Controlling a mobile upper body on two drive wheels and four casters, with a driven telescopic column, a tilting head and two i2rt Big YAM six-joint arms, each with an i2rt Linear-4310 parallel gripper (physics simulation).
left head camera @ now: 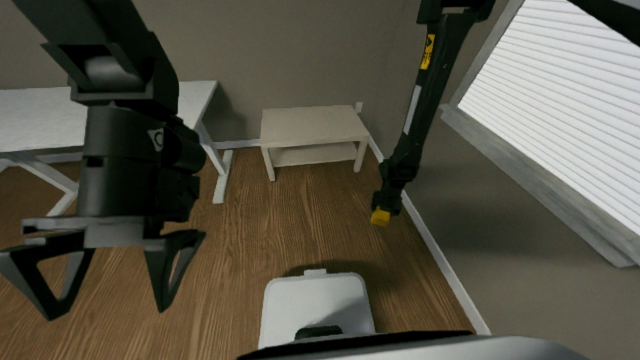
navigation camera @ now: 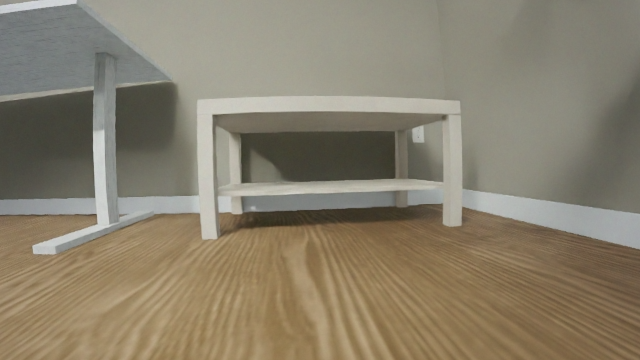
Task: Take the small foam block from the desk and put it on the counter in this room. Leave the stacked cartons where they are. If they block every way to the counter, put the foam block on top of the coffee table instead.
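Places are measured from the left arm's base along level axes (x right, y ahead, z up), in metres.
Pixels of known places: left gripper, fingertip midpoint: point(left head camera: 113, 313); right gripper, fingertip midpoint: point(left head camera: 381, 213).
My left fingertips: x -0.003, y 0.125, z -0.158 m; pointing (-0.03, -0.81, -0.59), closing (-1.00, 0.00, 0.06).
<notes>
Behind a point stands the place of what it marks.
The small yellow foam block point(left head camera: 380, 217) {y 0.410, x 0.480, z -0.530 m} is held at the tip of my right gripper point(left head camera: 384, 210) {y 0.439, x 0.498, z -0.553 m}, which is shut on it and hangs in front of the floor near the right wall. My left gripper point(left head camera: 117, 280) is open and empty, at the left of the head view. The coffee table point(left head camera: 312, 122) {y 1.506, x 0.268, z -0.766 m} point(navigation camera: 330, 105) {y 1.253, x 0.273, z -0.797 m}, pale with a lower shelf, stands ahead against the back wall. The white desk point(left head camera: 40, 117) {y 1.149, x -1.347, z -0.495 m} point(navigation camera: 45, 45) {y 1.159, x -0.743, z -0.521 m} stands at the left, partly hidden behind my left arm in the head view. The counter and the stacked cartons do not show in the current views.
The desk's foot point(left head camera: 223, 175) point(navigation camera: 92, 232) reaches out on the floor left of the coffee table. A window with blinds point(left head camera: 565, 100) {y 0.616, x 1.088, z -0.163 m} and its sill point(left head camera: 535, 185) {y 0.454, x 1.092, z -0.423 m} are on the right wall. The white base of my body point(left head camera: 315, 305) {y 0.185, x 0.217, z -0.956 m} shows at the bottom centre.
</notes>
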